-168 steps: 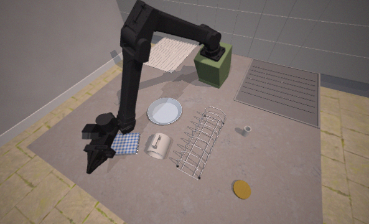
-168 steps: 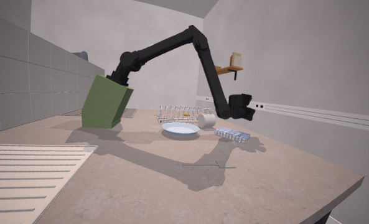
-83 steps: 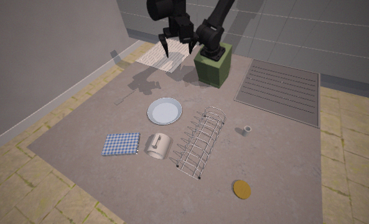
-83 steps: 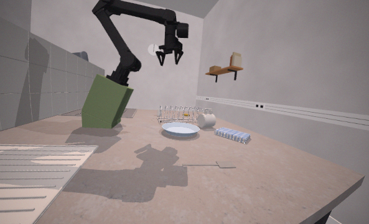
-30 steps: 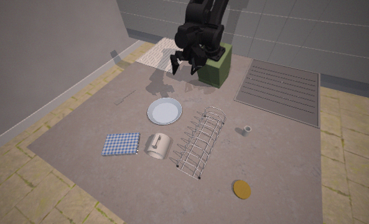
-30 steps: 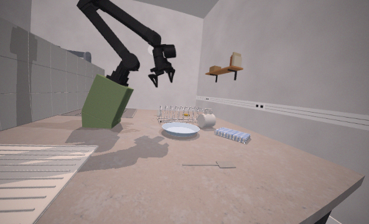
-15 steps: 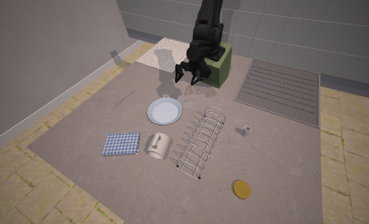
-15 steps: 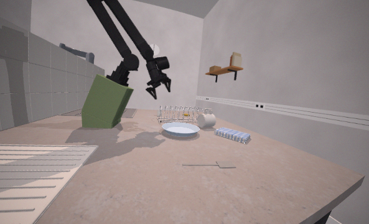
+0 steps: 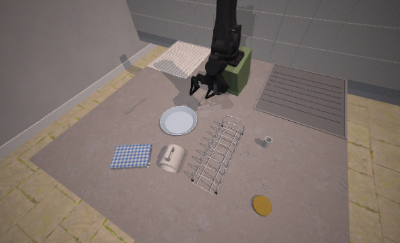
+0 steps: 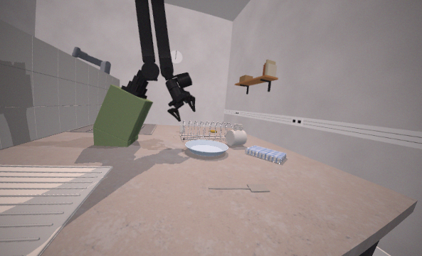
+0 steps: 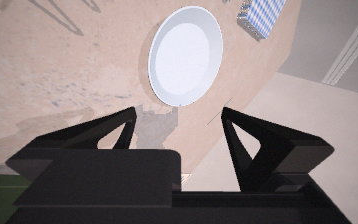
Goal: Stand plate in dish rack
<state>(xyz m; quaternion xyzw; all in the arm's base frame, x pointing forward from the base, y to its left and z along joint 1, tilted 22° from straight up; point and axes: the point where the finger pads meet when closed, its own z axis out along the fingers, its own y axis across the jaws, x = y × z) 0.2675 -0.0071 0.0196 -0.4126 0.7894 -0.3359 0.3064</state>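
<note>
My gripper is now 14 cm above the pale blue plate, 11 cm short of it and 6 cm to the left of it. From my hand the other things lie so: grey drain mat: 52 cm behind, 38 cm to the left, 15 cm below; disc: 47 cm to the left, 21 cm ahead, 15 cm below; small white cup: 37 cm to the left, 14 cm below, 5 cm behind.
</note>
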